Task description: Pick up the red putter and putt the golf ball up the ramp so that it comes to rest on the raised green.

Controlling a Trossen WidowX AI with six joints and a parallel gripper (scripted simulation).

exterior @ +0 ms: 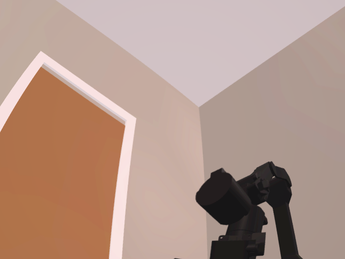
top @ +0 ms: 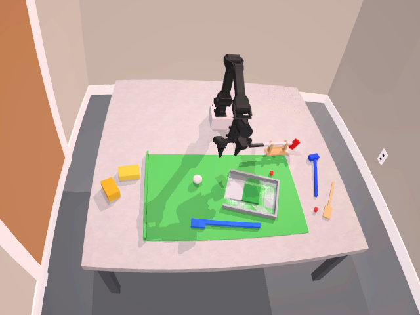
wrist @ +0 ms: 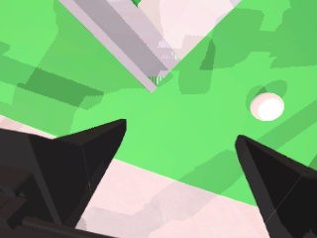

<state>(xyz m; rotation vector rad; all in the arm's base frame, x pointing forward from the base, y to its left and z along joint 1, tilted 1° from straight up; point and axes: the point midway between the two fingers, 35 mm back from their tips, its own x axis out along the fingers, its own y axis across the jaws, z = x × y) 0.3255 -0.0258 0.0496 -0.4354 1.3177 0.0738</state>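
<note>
Now: gripper tip 29 cm to the right of the red putter, 10 cm past it and 3 cm above it. Also, from my gripper tip: white golf ball: 14 cm to the right, 7 cm below, 7 cm ahead; then green mat: 14 cm ahead, 9 cm below, 3 cm to the right; then wooden stand: 31 cm to the left, 10 cm behind, 6 cm below.
</note>
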